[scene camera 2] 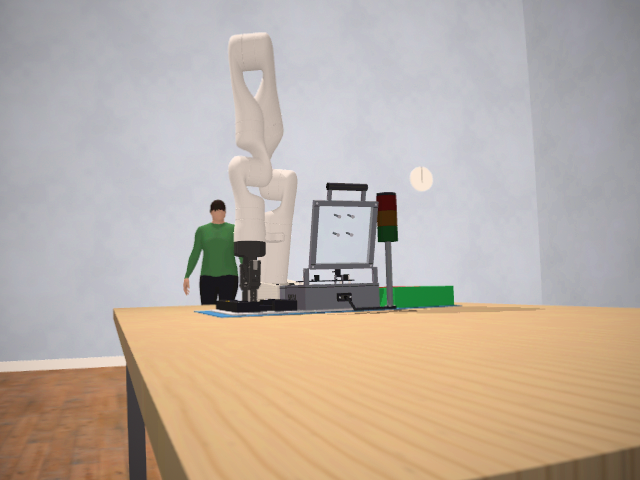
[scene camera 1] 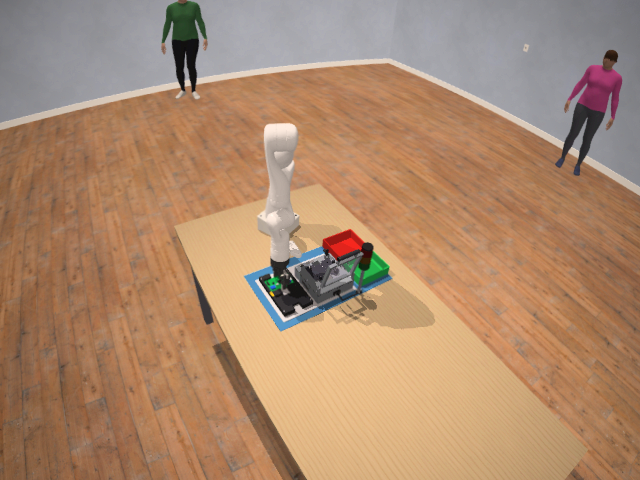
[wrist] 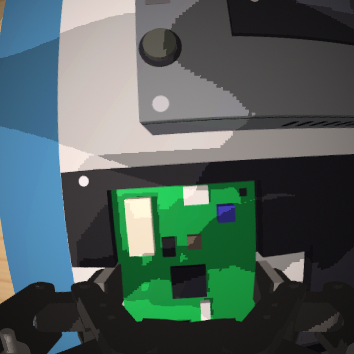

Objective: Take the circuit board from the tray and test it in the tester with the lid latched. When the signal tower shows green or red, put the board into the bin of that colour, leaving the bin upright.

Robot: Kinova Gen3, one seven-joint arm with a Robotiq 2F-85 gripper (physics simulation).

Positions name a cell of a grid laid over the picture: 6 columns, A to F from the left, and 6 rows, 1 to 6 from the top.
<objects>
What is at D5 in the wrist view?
A green circuit board.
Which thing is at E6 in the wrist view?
The gripper.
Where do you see a red bin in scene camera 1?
At D4
</objects>
